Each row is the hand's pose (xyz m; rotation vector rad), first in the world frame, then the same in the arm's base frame.
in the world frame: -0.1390 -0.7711 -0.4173 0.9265 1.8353 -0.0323
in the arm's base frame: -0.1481 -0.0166 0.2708 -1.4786 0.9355 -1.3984
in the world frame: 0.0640 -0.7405 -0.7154 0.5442 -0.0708 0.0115
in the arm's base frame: 0.1553 -0.2078 0.3200 -1.8588 0.3885 0.7497
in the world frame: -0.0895 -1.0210 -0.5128 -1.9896 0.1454 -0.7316
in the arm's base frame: 0.0245 0.1336 0.4179 1.7383 1.1316 -0.1987
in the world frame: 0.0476 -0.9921 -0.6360 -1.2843 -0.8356 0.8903
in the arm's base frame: 0.1863 0.0429 0.3978 1.4682 -0.3055 -1.7331
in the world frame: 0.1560 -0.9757 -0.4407 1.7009 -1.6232 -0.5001
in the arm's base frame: 0.1652 0.1453 0.1998 0.1048 -0.2537 1.2100
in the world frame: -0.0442 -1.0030 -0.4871 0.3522 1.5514 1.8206
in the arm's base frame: 0.0408 0.1351 0.3653 1.2420 -2.6871 0.7175
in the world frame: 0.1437 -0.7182 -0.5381 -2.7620 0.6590 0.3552
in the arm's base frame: 0.1189 -0.1215 0.1482 0.9690 0.2338 0.0904
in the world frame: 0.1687 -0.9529 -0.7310 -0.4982 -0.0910 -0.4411
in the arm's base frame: 0.3174 -0.0405 0.3649 -2.6923 -0.5924 0.8602
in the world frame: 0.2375 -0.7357 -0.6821 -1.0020 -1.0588 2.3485
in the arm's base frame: 0.2730 -0.1876 0.1898 0.1989 -1.3209 -1.6246
